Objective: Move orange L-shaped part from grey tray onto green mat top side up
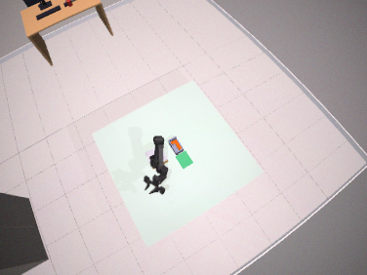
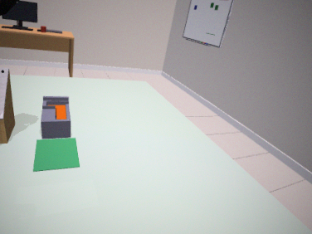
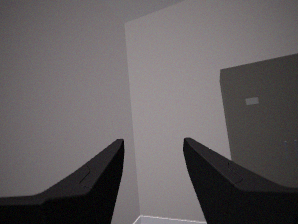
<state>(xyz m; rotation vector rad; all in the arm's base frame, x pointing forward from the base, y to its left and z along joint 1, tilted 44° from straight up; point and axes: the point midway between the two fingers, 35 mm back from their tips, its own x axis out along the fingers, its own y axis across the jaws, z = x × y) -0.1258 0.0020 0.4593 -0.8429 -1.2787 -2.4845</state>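
My gripper tip is now 44 cm above the orange L-shaped part, 41 cm short of it and 38 cm to the right of it. Also, from my gripper tip: green mat: 51 cm below, 41 cm ahead, 21 cm to the left.
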